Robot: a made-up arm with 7 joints. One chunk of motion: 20 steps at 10 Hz.
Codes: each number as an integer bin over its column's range. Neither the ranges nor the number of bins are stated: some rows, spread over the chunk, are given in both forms.
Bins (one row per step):
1: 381 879 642 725 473 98 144
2: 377 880 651 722 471 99 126
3: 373 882 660 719 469 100 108
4: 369 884 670 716 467 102 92
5: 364 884 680 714 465 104 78
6: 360 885 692 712 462 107 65
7: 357 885 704 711 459 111 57
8: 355 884 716 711 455 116 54
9: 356 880 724 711 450 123 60
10: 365 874 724 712 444 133 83
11: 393 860 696 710 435 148 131
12: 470 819 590 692 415 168 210
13: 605 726 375 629 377 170 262
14: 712 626 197 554 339 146 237
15: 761 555 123 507 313 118 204
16: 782 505 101 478 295 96 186
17: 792 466 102 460 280 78 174
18: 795 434 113 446 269 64 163
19: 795 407 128 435 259 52 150
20: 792 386 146 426 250 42 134
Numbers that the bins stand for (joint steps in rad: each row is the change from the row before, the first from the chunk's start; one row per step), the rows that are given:
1: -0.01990 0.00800 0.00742 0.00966 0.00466 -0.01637 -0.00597
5: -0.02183 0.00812 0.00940 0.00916 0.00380 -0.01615 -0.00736
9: -0.02273 0.00802 0.01169 0.00903 0.00220 -0.01544 -0.00774
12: -0.00984 0.00650 0.00471 0.00817 -0.00155 -0.01378 -0.00459
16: 0.02545 -0.00136 -0.02074 -0.00147 -0.01440 -0.01644 -0.00509
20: 0.02659 -0.00434 -0.01840 -0.00381 -0.01922 -0.01844 -0.00618
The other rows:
2: -0.02036 0.00802 0.00789 0.00952 0.00445 -0.01633 -0.00635
3: -0.02081 0.00807 0.00835 0.00939 0.00423 -0.01630 -0.00673
4: -0.02126 0.00812 0.00887 0.00925 0.00402 -0.01622 -0.00707
6: -0.02228 0.00815 0.01002 0.00907 0.00348 -0.01604 -0.00763
7: -0.02262 0.00815 0.01064 0.00903 0.00316 -0.01589 -0.00780
8: -0.02284 0.00812 0.01127 0.00903 0.00273 -0.01570 -0.00786
10: -0.02171 0.00787 0.01169 0.00907 0.00156 -0.01507 -0.00726
11: -0.01855 0.00752 0.01023 0.00898 0.00059 -0.01452 -0.00625
13: 0.00543 0.00417 -0.00648 0.00533 -0.00562 -0.01370 -0.00349
14: 0.01754 0.00167 -0.01575 0.00195 -0.00969 -0.01459 -0.00402
15: 0.02308 -0.00011 -0.01960 -0.00016 -0.01248 -0.01563 -0.00471
17: 0.02659 -0.00234 -0.02069 -0.00228 -0.01601 -0.01711 -0.00534
18: 0.02692 -0.00314 -0.02012 -0.00291 -0.01719 -0.01763 -0.00557
19: 0.02692 -0.00381 -0.01934 -0.00341 -0.01826 -0.01807 -0.00585

